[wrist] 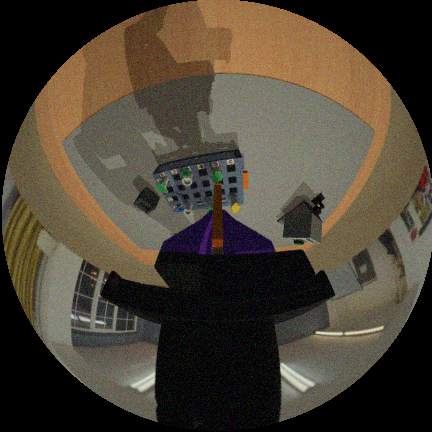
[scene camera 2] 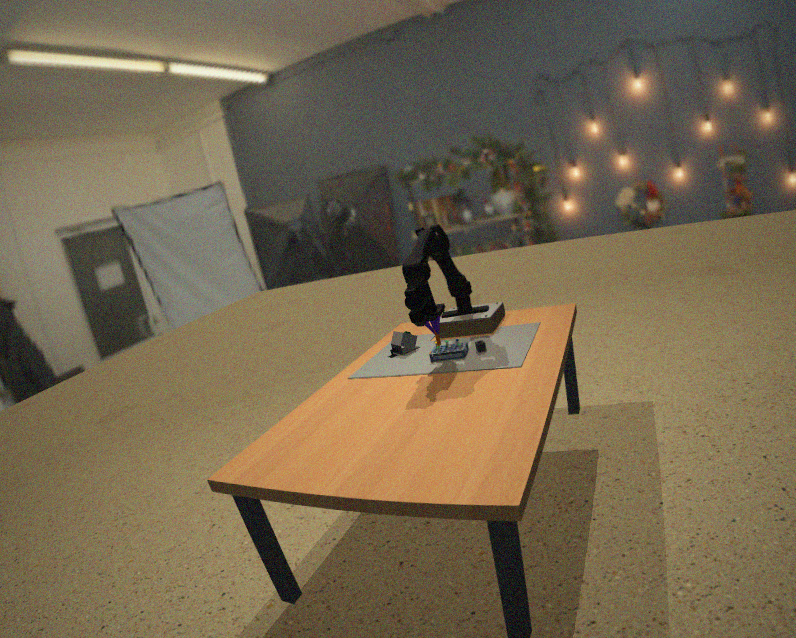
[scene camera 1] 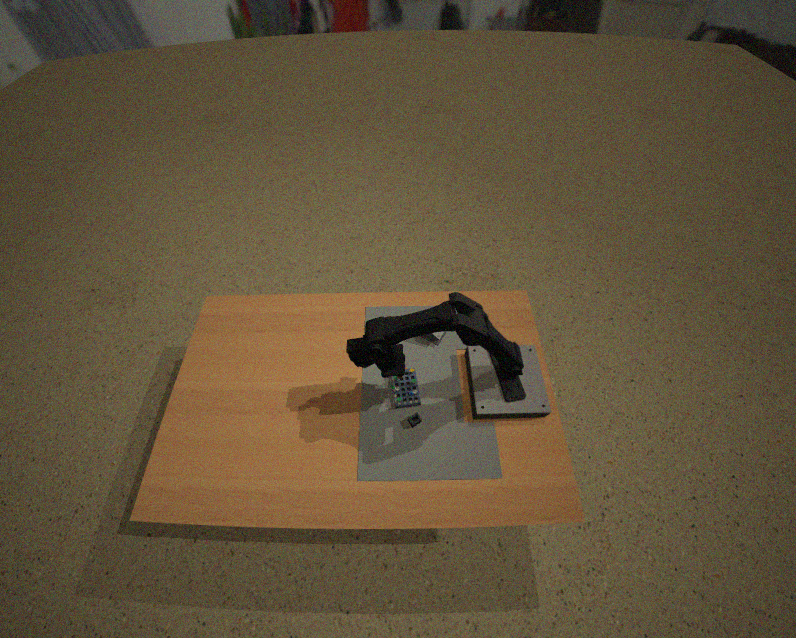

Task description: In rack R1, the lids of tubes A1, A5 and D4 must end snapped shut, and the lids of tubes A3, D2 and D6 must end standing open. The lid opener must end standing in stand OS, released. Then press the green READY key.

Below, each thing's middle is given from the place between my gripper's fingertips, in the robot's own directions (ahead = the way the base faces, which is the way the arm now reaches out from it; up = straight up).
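There is the grey box with green button [wrist: 302, 224], and it sits 5 cm below my hand, 14 cm behind it and 18 cm to the right of it.
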